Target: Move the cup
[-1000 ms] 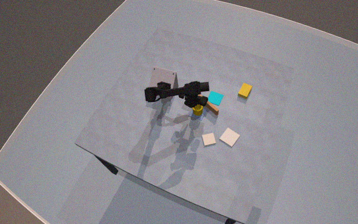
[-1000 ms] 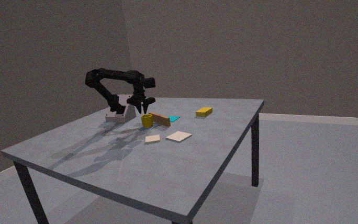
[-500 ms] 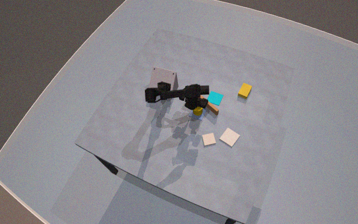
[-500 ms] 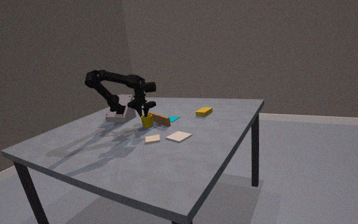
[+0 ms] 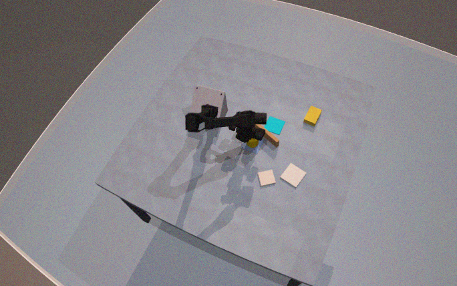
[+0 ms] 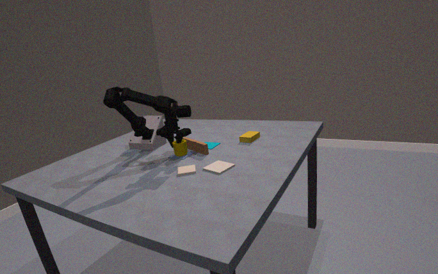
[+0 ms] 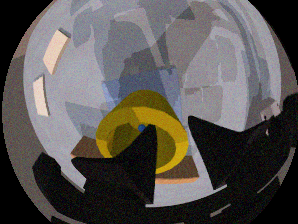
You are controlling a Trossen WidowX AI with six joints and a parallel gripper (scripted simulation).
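Now: the pale blue pad 5 cm below my gripper tip, 3 cm ahead of it and 1 cm to the right of it. Also, from my gripper tip: blue marble: 4 cm ahead, 2 cm below, 1 cm to the left; yellow cup: 2 cm ahead; wooden bar: 7 cm to the left, 7 cm ahead, 2 cm below.
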